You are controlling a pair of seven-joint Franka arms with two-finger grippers.
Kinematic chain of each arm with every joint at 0, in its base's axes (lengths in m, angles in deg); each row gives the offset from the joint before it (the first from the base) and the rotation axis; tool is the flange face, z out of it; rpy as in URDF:
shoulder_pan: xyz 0 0 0.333 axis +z
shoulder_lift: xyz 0 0 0 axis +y
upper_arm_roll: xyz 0 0 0.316 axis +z
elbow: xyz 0.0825 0 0 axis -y
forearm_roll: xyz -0.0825 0 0.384 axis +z
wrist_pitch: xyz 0 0 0 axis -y
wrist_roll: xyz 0.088 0 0 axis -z
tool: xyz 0 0 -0.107 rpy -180 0 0
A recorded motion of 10 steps. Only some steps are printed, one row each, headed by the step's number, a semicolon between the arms.
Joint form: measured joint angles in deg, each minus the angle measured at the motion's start. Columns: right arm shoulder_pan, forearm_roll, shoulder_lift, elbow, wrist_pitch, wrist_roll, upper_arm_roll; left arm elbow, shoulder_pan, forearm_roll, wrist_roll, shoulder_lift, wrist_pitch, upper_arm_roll.
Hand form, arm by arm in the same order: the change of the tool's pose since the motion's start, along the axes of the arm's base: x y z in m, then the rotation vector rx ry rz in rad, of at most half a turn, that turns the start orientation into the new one. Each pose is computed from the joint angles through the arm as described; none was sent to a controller.
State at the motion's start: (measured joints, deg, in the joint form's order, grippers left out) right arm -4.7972 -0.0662 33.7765 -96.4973 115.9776 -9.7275 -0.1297; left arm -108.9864 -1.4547 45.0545 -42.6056 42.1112 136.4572 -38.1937
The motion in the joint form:
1: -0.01 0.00 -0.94 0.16 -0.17 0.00 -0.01; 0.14 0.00 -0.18 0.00 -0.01 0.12 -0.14
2: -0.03 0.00 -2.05 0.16 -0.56 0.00 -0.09; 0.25 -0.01 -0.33 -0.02 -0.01 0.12 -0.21
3: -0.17 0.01 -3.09 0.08 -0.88 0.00 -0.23; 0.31 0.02 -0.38 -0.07 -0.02 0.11 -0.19
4: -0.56 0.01 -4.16 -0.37 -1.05 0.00 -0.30; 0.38 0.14 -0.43 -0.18 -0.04 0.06 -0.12
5: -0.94 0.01 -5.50 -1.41 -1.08 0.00 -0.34; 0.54 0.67 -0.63 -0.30 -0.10 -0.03 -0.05
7: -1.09 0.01 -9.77 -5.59 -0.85 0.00 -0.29; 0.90 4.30 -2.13 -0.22 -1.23 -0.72 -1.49
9: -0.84 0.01 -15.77 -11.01 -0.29 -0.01 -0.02; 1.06 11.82 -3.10 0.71 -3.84 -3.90 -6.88
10: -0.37 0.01 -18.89 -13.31 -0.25 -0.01 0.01; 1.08 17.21 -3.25 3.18 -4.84 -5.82 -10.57
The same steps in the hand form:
1: 0.0019 -0.0004 0.0116 -0.0015 -0.0162 -0.0003; 0.0004 -0.0015 0.0017 -0.0057 -0.0010 0.0014
2: 0.0024 -0.0015 0.0238 -0.0033 -0.0286 -0.0019; 0.0007 -0.0024 0.0026 -0.0083 -0.0009 0.0033
3: 0.0022 -0.0045 0.0347 -0.0054 -0.0397 -0.0065; 0.0014 -0.0020 0.0030 -0.0088 -0.0013 0.0061
4: 0.0002 -0.0095 0.0434 -0.0067 -0.0474 -0.0144; 0.0031 -0.0004 0.0032 -0.0082 -0.0019 0.0122
5: -0.0044 -0.0138 0.0509 -0.0076 -0.0521 -0.0217; 0.0081 0.0047 0.0042 -0.0085 -0.0026 0.0283
7: -0.0219 -0.0131 0.0677 -0.0072 -0.0577 -0.0238; 0.0289 0.0258 0.0214 -0.0262 -0.0067 0.0940
9: -0.0450 -0.0053 0.0926 -0.0066 -0.0777 -0.0151; 0.0530 0.0557 0.0634 -0.0404 -0.0225 0.1536
10: -0.0557 0.0010 0.1080 -0.0074 -0.0927 -0.0064; 0.0669 0.0796 0.0855 -0.0453 -0.0270 0.1584

